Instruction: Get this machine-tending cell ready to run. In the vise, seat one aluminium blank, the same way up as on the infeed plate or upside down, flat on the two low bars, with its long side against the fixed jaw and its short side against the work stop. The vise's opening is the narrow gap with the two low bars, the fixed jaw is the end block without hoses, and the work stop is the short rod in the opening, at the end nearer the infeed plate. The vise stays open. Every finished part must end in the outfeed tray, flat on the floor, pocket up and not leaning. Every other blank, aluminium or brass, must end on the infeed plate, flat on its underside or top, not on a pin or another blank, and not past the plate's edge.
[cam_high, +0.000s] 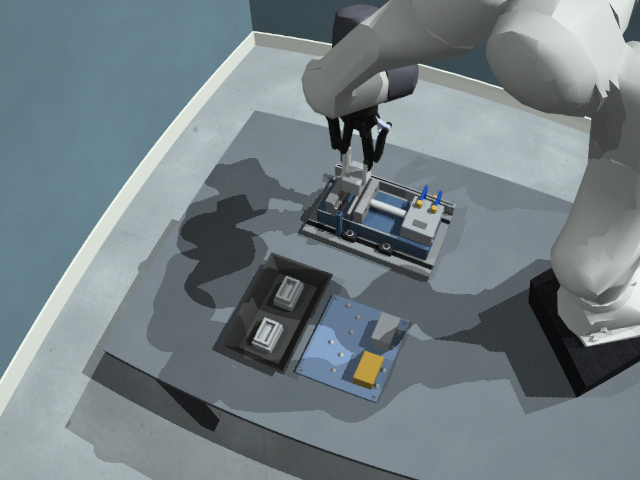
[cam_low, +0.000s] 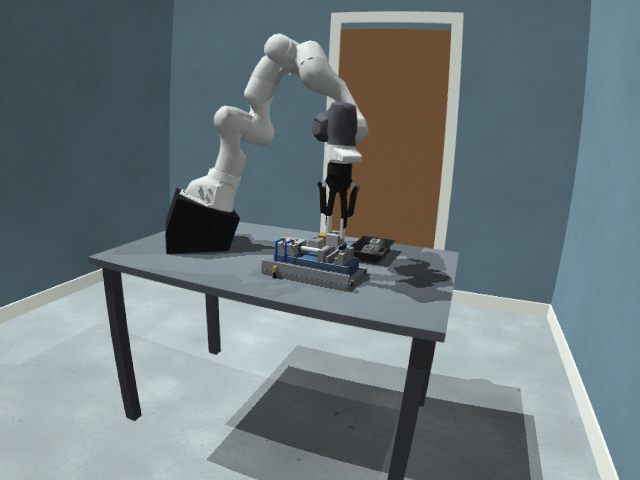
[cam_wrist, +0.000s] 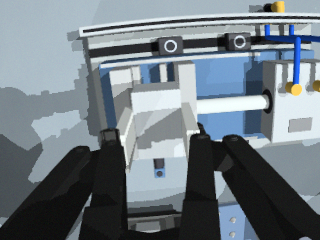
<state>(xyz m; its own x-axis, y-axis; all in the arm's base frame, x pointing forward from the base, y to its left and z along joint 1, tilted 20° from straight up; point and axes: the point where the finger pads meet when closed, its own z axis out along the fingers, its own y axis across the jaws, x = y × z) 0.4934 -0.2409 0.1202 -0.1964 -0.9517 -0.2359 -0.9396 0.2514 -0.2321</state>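
My gripper is now 90 mm above the fixed jaw and 40 mm short of it. Also, from my hand: vise (130 mm below, 60 mm behind, 20 mm to the left); then vise hose block (150 mm behind, 90 mm below, 40 mm to the left); then moving jaw (90 mm below, 30 mm behind, 20 mm to the left).
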